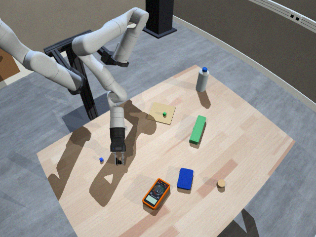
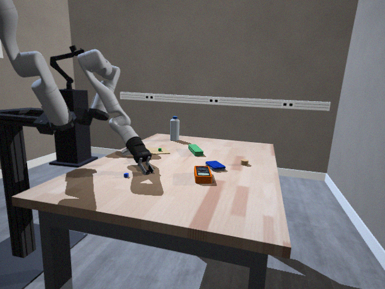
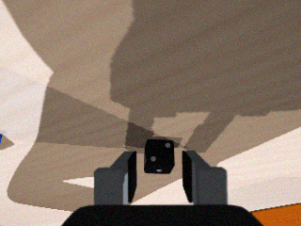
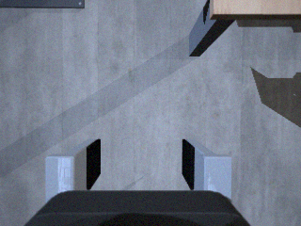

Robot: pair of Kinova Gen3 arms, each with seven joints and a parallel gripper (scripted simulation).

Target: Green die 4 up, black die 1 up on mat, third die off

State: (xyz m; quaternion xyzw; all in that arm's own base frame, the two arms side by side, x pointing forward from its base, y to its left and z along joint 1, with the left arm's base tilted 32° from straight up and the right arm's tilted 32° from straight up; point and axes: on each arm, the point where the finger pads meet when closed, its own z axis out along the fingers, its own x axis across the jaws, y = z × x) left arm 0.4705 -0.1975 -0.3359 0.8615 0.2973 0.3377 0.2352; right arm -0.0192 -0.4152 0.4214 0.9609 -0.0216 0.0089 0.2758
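Note:
The black die lies 1 cm below my left hand. Also, from my left hand: blue die: 7 cm behind, 6 cm to the right, 1 cm below; green die: 39 cm to the left, 7 cm behind, 1 cm below; blue box: 29 cm ahead, 18 cm to the left, 1 cm below.

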